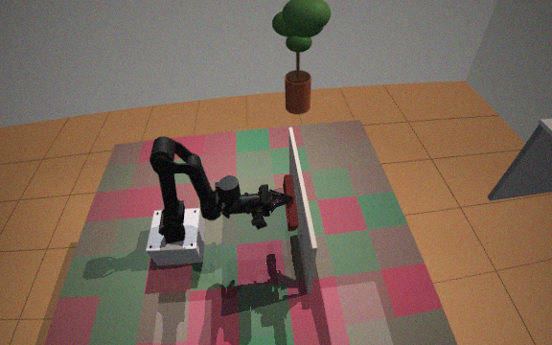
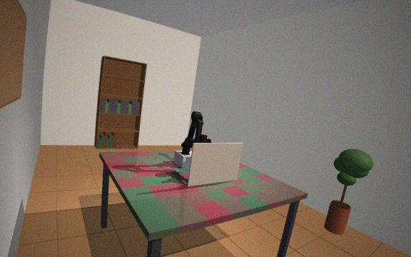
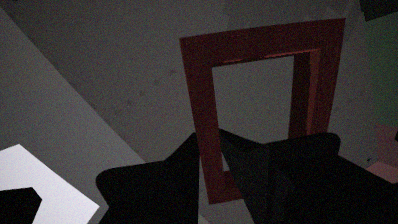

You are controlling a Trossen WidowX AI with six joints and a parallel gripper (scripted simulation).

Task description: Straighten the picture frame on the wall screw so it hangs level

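My gripper tip is now 50 mm above the picture frame, 20 mm to the right of it and 10 mm short of it. From my gripper tip the other things lie so: wall panel: 60 mm below, 20 mm ahead.
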